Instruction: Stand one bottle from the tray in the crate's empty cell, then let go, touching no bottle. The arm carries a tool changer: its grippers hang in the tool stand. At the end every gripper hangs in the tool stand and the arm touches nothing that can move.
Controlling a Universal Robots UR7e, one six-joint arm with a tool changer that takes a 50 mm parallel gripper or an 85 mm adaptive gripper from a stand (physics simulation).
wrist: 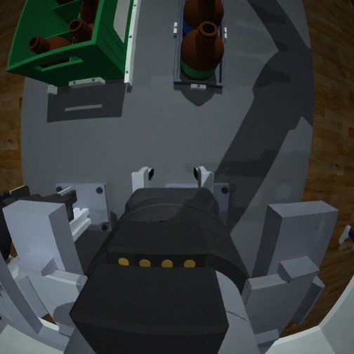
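Note:
The green crate [107,52] stands at the top left, cut off by the view's edge; several brown bottles show in it, one neck [78,28] near its front wall. Its empty cell cannot be made out. The tray [177,65] at the top holds a brown bottle with a green band [202,52] at its near end and another brown bottle [202,10] with a blue band behind it. My gripper [173,173] is between the tool stand's holders, far short of the tray. Its two white fingers are apart with nothing between them. A row of gold contacts shows at the dark coupling above it.
The tool stand's grey holders [37,230] [297,235] rise close on both sides of my gripper. A second, dark gripper [47,205] hangs at the left. Grey base plates [95,205] lie on the table under the stand. Wooden floor [332,125] shows beyond the table's edges.

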